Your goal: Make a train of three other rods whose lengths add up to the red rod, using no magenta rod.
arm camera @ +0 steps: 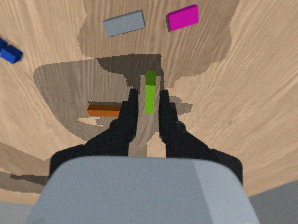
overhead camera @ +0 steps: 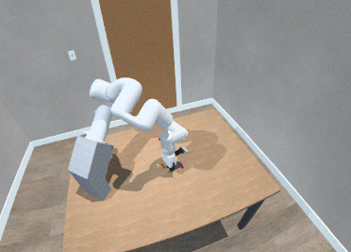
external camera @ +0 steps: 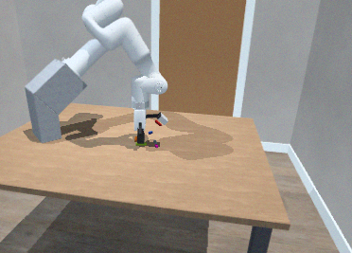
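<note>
Now: hand 3 cm above the lime rod. The rest, counted from my hand: orange rod: 5 cm behind, 3 cm to the left, 3 cm below; then grey rod: 4 cm ahead, 5 cm to the left, 3 cm below; then magenta rod: 7 cm ahead, 2 cm to the left, 3 cm below.
</note>
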